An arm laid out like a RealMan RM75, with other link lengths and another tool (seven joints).
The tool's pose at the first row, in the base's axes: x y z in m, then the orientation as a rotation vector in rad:
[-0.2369 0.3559 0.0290 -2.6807 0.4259 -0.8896]
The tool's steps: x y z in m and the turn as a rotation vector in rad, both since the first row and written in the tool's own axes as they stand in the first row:
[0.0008 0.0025 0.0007 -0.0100 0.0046 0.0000]
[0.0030 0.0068 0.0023 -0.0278 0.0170 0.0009]
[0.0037 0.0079 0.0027 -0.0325 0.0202 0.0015]
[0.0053 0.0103 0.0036 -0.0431 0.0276 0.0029]
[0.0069 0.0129 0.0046 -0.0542 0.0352 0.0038]
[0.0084 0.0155 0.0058 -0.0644 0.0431 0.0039]
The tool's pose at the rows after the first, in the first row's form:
[-0.2363 0.3534 0.0280 -2.6882 0.4325 -0.8961]
[-0.2345 0.3490 0.0264 -2.6997 0.4464 -0.9134]
[-0.2339 0.3478 0.0261 -2.7025 0.4506 -0.9178]
[-0.2325 0.3452 0.0254 -2.7088 0.4601 -0.9279]
[-0.2312 0.3424 0.0245 -2.7157 0.4693 -0.9384]
[-0.2298 0.3397 0.0235 -2.7220 0.4771 -0.9497]

